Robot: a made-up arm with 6 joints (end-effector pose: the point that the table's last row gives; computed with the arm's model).
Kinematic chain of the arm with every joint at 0, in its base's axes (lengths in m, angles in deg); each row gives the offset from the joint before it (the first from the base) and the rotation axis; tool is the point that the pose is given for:
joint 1: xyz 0 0 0.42 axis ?
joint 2: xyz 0.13 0 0 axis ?
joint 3: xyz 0 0 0.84 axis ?
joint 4: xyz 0 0 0.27 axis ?
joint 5: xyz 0.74 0 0 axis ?
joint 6: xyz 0.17 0 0 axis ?
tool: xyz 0 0 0
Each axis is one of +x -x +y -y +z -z.
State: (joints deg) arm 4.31 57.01 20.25 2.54 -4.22 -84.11
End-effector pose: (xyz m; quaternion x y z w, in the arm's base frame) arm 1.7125 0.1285 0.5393 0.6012 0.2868 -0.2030 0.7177
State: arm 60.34 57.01 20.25 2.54 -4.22 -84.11
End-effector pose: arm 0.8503 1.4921 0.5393 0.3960 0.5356 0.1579 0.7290
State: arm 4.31 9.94 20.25 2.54 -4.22 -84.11
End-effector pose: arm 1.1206 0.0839 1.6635 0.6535 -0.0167 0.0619 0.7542
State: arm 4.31 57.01 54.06 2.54 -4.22 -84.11
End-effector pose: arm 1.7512 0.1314 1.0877 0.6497 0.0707 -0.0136 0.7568
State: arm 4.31 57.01 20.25 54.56 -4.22 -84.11
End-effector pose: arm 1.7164 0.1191 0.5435 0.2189 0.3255 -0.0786 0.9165
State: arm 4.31 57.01 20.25 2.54 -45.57 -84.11
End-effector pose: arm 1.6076 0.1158 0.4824 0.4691 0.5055 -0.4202 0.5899
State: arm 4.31 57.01 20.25 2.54 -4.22 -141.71
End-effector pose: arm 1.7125 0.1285 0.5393 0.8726 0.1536 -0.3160 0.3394
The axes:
joint 1: +z
joint 2: +y
joint 3: -y
joint 4: -x
joint 5: -y
joint 6: -x

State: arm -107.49 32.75 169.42 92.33 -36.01 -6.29
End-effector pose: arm -0.0225 0.2608 1.5293 0.4739 0.3206 0.7658 0.2935
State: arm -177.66 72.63 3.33 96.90 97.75 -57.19
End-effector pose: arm -1.4108 -0.2250 0.0883 0.2175 -0.2292 -0.5899 0.7431
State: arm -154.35 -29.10 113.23 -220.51 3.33 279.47
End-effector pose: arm 1.0476 0.4959 1.5021 0.8409 0.0021 0.3845 0.3809
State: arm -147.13 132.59 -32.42 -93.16 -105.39 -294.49
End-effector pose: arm -0.0366 -0.2185 -0.5977 -0.8027 0.5909 -0.0546 0.0595
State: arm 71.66 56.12 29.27 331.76 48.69 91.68
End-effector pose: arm 0.6113 1.6520 0.8446 -0.4328 -0.3381 0.2781 0.7881
